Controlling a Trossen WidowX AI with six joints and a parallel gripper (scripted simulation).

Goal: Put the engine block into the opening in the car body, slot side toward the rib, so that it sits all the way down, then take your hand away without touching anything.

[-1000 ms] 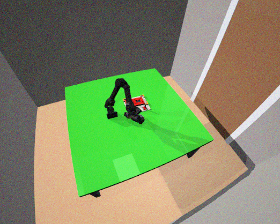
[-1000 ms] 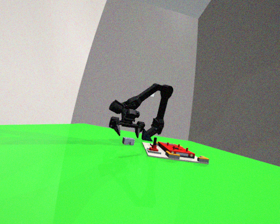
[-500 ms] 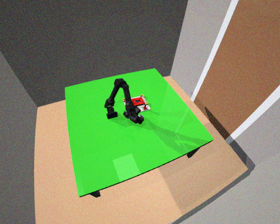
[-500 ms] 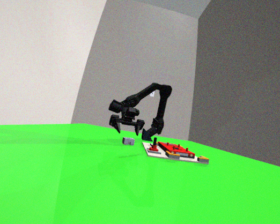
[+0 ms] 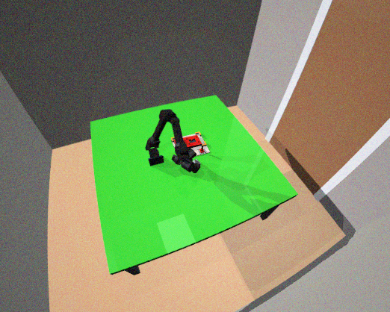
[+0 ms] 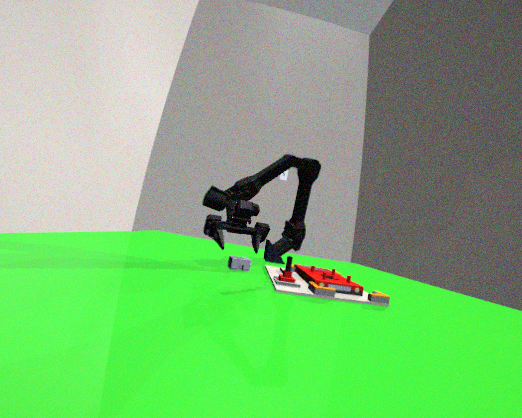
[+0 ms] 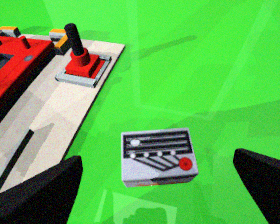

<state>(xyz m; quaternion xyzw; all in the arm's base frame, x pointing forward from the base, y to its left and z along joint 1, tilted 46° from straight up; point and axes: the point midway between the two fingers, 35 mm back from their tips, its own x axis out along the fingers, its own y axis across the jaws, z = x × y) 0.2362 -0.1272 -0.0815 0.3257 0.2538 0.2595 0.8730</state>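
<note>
The engine block lies 30 mm below my gripper tip and 20 mm ahead of it.
</note>
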